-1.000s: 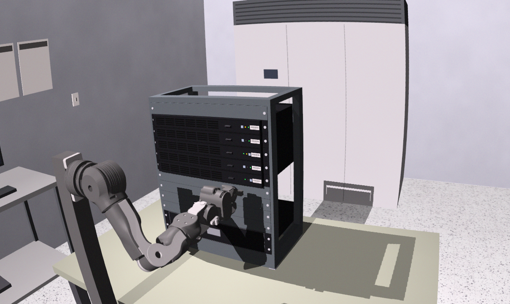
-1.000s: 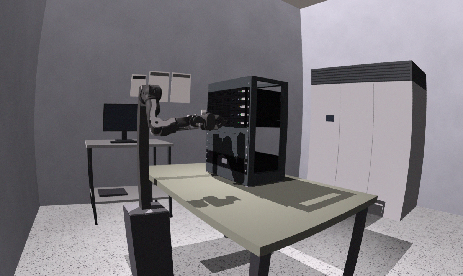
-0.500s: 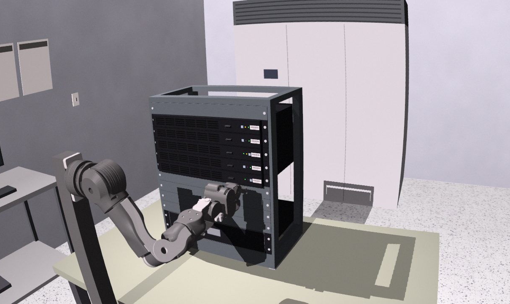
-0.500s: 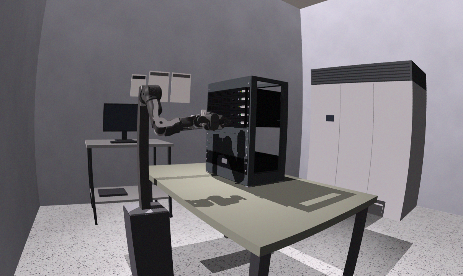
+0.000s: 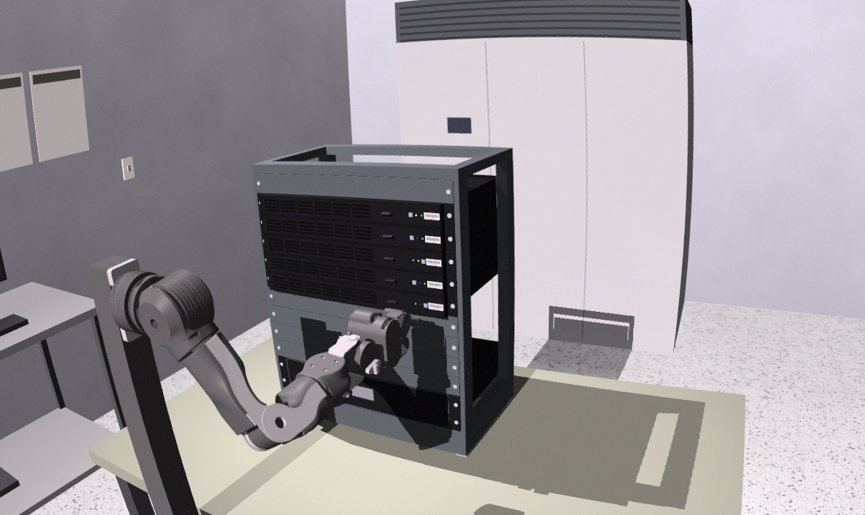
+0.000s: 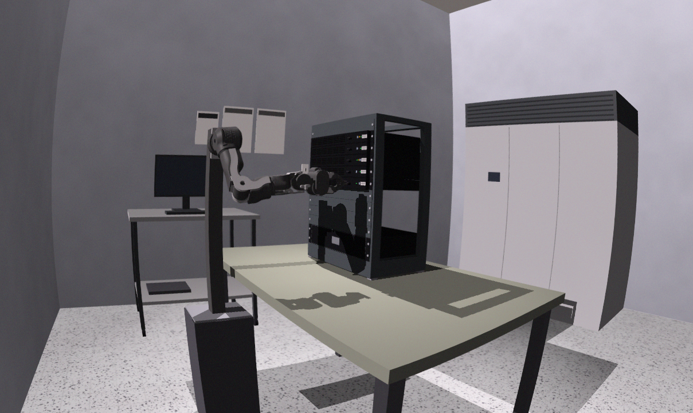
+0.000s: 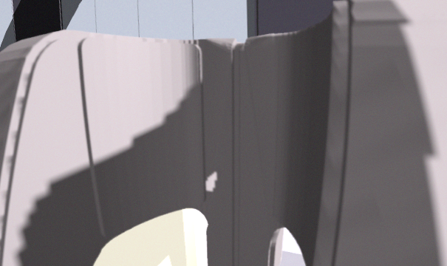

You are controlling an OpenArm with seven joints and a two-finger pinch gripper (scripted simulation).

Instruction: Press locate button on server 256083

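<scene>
The pale square button lies 8 cm ahead of my hand.
</scene>
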